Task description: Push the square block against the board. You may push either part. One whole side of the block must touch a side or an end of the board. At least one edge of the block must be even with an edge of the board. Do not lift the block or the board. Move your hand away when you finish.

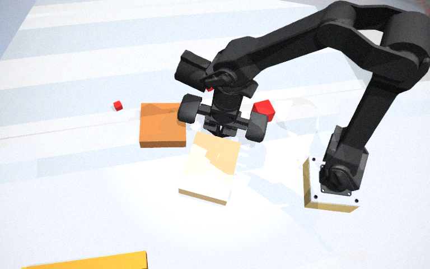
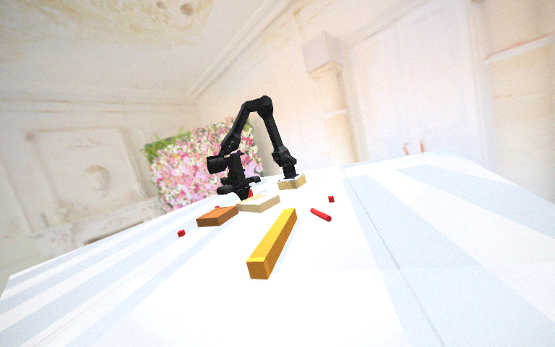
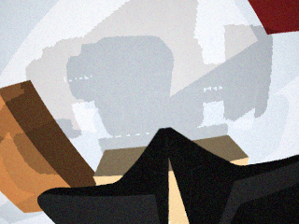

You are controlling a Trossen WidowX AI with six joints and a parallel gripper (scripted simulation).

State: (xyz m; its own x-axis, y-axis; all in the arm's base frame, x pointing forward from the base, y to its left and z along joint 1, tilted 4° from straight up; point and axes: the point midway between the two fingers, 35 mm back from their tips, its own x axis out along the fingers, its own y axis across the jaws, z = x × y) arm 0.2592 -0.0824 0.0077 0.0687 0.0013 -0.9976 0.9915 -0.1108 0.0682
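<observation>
Right now the pale cream board is 1 cm ahead of my gripper tip, 8 cm to the left of it and 1 cm above it. Also, from my gripper tip: long orange bar: 20 cm ahead, 33 cm to the left, 1 cm above; brown block: 13 cm ahead, 1 cm above.
</observation>
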